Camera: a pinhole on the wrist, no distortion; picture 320 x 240 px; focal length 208.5 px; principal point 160.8 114.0 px. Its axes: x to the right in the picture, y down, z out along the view. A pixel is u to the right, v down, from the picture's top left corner.
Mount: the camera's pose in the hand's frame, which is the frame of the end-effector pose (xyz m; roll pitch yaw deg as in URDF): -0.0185 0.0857 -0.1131 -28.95 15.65 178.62
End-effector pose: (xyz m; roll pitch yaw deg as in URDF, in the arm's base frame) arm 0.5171 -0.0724 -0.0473 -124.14 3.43 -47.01
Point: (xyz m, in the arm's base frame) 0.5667 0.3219 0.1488
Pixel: 229 204
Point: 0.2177 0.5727 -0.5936
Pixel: outside the picture
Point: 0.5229 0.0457 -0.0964
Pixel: 160 89
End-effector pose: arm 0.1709 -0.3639 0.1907 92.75 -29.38 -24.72
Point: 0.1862 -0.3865 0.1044
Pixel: 122 210
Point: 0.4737 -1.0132 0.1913
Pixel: outside the picture
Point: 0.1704 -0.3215 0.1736
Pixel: 129 202
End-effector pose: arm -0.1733 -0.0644 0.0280 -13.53 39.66 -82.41
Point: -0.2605 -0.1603 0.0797
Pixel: 72 202
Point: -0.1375 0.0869 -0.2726
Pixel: behind the camera
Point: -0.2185 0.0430 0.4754
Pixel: 262 91
